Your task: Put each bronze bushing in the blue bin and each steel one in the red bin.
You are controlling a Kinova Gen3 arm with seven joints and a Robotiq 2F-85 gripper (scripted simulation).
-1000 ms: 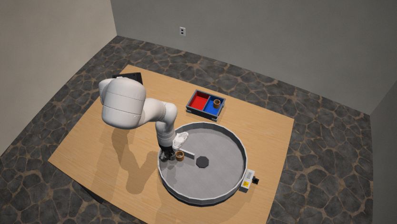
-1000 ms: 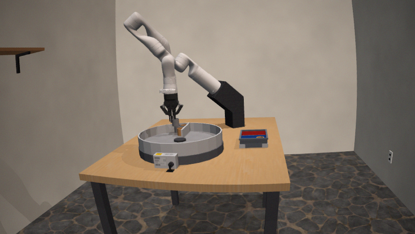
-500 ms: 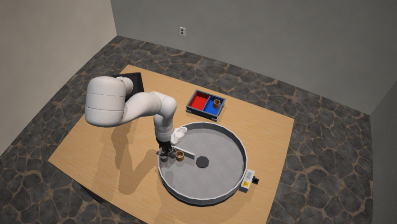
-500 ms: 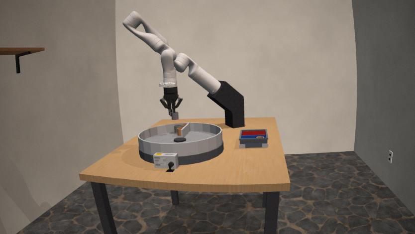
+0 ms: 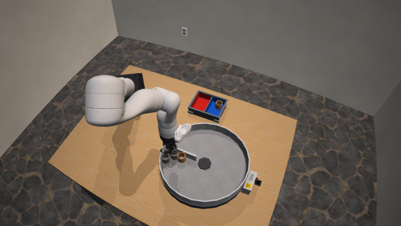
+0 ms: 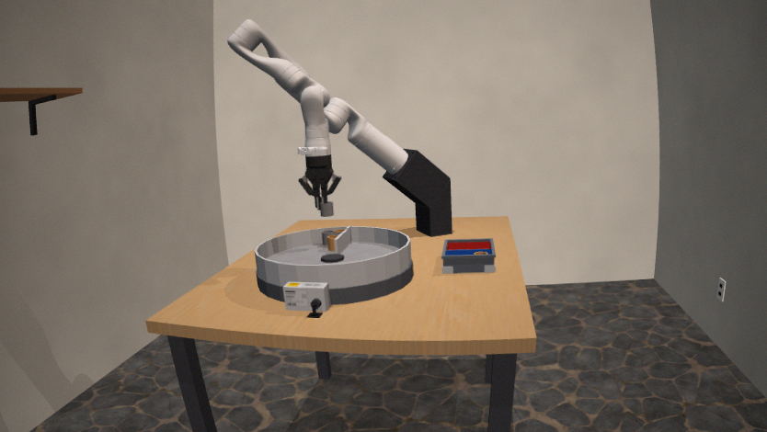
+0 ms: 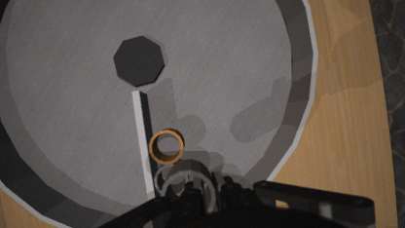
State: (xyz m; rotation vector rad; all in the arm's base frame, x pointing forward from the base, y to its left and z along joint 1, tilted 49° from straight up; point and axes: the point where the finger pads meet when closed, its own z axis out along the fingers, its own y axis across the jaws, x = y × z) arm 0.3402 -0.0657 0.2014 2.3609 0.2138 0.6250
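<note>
Right now the two-part bin is 42 cm to the left of my hand and 16 cm below it. The rest, counted from my hand: turntable: 13 cm below, 13 cm ahead, 6 cm to the left.
</note>
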